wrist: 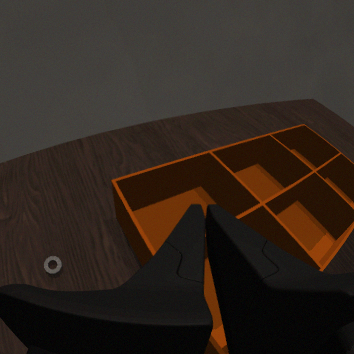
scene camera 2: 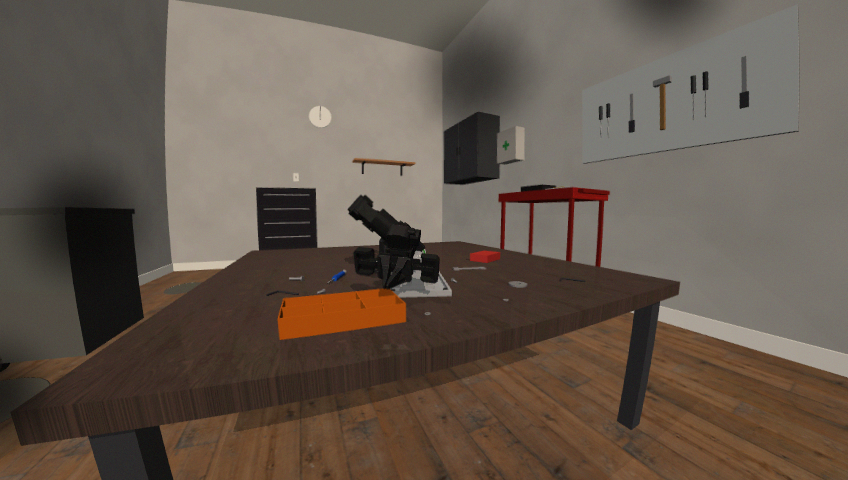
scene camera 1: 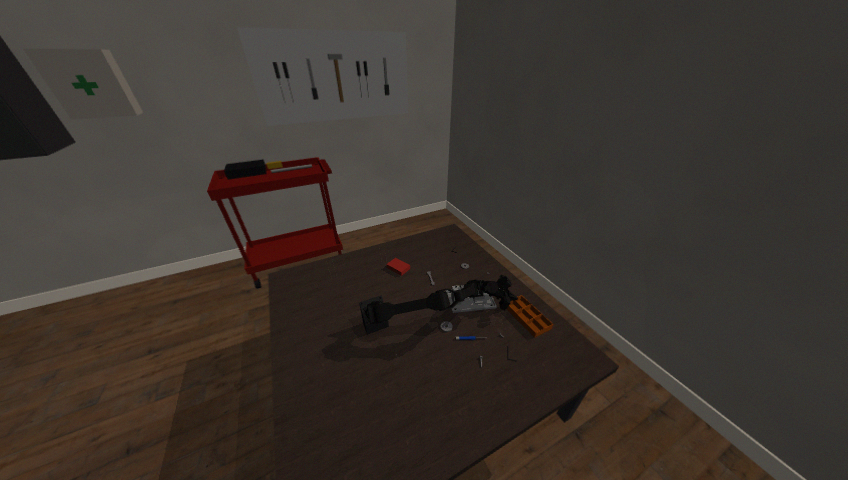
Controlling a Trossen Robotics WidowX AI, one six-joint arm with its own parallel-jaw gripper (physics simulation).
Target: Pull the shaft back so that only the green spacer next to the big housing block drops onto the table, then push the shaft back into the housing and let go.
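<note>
My gripper is shut, with its fingertips nearly together and no thing seen between them. In the wrist view the tips appear over the near left part of the orange tray. A light grey base plate lies on the table beneath the arm and behind the gripper as seen in scene camera 2. A small green bit shows behind the arm. The arm hides most of what stands on the plate, so the housing block, the shaft and the spacers cannot be made out. They do not show in the wrist view.
The orange compartment tray stands close to the gripper. A small washer lies beside it. A blue screwdriver, a wrench and a red box lie around the arm.
</note>
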